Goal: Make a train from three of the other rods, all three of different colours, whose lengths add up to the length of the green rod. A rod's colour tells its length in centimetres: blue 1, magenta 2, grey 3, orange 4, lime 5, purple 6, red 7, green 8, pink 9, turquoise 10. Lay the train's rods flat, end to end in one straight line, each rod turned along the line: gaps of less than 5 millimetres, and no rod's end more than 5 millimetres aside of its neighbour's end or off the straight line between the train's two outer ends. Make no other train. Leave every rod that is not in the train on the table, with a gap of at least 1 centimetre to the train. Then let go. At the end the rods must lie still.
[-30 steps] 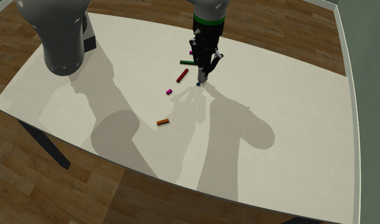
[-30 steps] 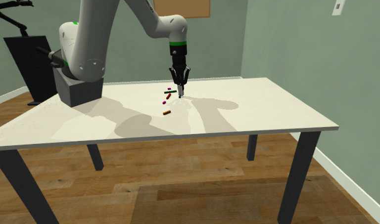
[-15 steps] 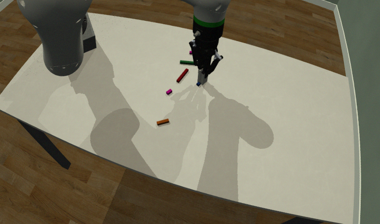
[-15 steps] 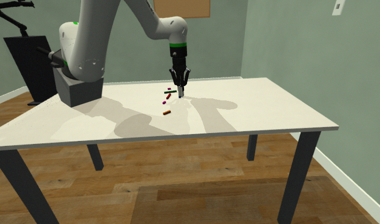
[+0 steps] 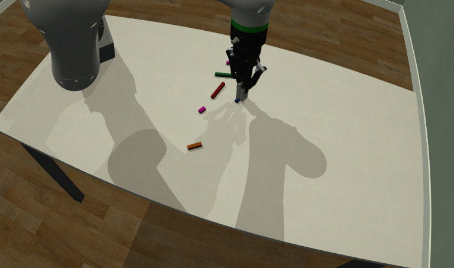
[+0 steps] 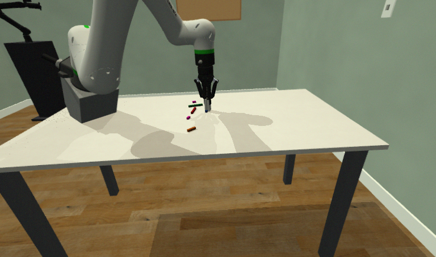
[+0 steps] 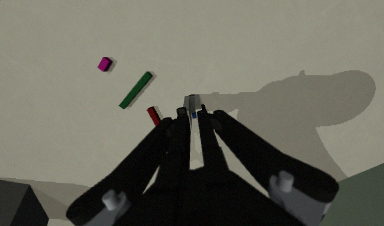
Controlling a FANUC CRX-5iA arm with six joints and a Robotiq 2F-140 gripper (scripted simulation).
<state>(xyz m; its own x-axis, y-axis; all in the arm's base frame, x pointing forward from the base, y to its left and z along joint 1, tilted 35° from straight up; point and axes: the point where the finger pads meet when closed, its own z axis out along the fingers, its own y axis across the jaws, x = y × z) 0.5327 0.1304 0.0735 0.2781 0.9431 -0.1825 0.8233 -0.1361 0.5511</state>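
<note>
My hand is 3 cm above the grey rod. From my hand the other things lie so: green rod (8 cm behind, 6 cm to the left, 3 cm below); then red rod (8 cm behind, 1 cm to the right, 3 cm below); then small blue rod (1 cm behind, 2 cm to the right, 3 cm below).
</note>
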